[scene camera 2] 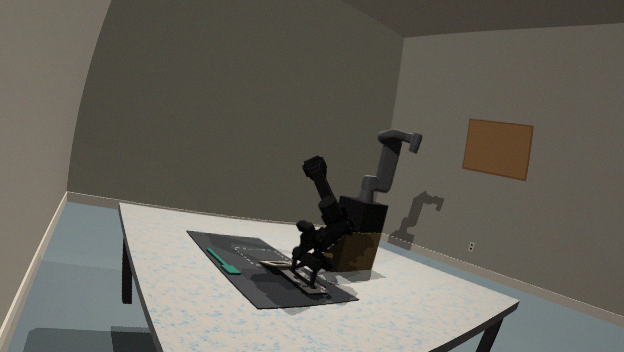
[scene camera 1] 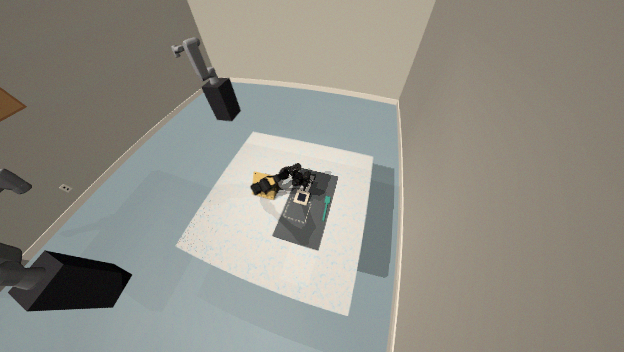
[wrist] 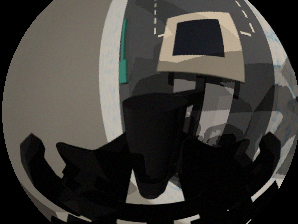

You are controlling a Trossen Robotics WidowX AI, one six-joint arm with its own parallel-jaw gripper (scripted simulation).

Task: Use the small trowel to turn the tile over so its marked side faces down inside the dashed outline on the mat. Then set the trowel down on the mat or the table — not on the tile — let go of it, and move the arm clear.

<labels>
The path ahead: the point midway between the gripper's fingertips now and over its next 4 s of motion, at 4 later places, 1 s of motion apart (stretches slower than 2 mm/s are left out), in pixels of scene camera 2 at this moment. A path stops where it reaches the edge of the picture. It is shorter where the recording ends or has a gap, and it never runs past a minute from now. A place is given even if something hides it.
My gripper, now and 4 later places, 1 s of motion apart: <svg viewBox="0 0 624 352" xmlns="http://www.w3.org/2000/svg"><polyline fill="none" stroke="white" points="294,263 290,246 281,240 293,236 285,240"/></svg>
</labels>
